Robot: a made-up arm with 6 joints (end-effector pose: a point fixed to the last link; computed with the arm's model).
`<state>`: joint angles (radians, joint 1 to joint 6).
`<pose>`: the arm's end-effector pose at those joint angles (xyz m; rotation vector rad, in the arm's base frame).
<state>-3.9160 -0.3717 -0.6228 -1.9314 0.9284 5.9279</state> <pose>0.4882 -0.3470 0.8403 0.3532 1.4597 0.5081</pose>
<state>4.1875 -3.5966 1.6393 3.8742 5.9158 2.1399</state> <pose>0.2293 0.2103 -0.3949 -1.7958 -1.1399 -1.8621</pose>
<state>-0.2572 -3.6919 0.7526 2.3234 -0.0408 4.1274</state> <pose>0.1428 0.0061 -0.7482 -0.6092 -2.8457 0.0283</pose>
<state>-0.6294 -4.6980 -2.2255 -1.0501 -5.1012 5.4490</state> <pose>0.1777 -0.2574 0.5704 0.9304 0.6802 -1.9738</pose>
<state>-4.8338 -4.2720 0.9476 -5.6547 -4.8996 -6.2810</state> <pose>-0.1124 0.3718 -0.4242 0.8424 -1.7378 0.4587</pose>
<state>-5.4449 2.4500 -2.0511 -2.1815 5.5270 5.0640</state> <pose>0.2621 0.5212 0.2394 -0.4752 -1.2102 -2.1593</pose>
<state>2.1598 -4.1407 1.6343 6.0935 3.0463 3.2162</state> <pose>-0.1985 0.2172 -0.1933 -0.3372 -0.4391 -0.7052</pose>
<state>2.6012 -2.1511 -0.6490 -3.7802 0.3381 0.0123</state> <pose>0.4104 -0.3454 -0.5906 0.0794 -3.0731 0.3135</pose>
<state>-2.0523 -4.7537 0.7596 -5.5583 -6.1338 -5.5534</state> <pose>-0.3434 -0.8005 -0.1631 2.3713 -0.3844 -0.1634</pose>
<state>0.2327 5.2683 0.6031 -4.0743 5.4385 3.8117</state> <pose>-0.4907 -0.1835 0.9089 0.6107 0.2648 0.1085</pose>
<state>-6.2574 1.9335 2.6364 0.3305 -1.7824 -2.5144</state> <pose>0.1636 -0.0078 -0.1997 2.7464 -0.8341 0.6423</pose>
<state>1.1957 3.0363 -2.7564 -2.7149 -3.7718 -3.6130</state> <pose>0.0012 0.0082 -0.0698 2.0093 -1.1083 0.4748</pose>
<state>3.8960 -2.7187 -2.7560 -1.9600 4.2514 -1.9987</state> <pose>0.1095 -0.1769 -0.1111 2.2285 0.3991 0.7655</pose>
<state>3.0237 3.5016 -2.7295 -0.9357 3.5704 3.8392</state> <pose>0.0627 -0.1191 -0.0996 1.7219 1.2297 0.5362</pose>
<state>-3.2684 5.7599 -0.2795 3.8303 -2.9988 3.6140</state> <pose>0.3320 -0.1077 0.7300 -2.7522 -0.1778 1.3564</pose>
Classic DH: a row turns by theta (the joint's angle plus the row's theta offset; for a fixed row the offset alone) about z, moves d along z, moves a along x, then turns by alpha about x. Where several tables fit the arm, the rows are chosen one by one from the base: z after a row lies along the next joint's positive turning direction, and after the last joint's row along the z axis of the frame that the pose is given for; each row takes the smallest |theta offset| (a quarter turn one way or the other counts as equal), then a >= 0, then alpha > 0; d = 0 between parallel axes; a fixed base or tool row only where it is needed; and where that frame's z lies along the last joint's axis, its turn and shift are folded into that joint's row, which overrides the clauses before.
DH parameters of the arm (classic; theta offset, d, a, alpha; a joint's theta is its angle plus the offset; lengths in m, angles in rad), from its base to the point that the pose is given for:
joint 1: 0 0.1866 0 -1.5708
joint 2: -1.5708 0 0.4781 0
joint 3: 1.5708 0.0478 0 1.5708
joint 4: 0 0.3511 0 -1.5708
joint 5: 0 0 0 1.5708
joint 6: 0 0.1884 0 0

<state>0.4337 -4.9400 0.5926 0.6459 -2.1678 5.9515</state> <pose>0.6901 0.2689 0.3232 0.6146 0.0066 -0.2007</pose>
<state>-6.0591 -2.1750 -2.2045 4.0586 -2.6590 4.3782</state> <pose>-0.2569 0.0617 -0.1955 -0.4146 -1.4946 0.1857</pose>
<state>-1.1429 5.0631 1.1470 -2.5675 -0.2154 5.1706</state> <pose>-0.1251 0.4423 0.8870 0.1507 0.0869 1.4526</pose>
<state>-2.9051 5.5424 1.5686 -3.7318 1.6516 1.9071</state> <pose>0.2115 -0.1057 0.8815 1.1319 0.1282 1.7504</pose>
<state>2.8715 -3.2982 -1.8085 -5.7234 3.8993 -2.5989</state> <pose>-0.2163 0.0816 -0.1020 -0.0700 1.3081 0.1089</pose>
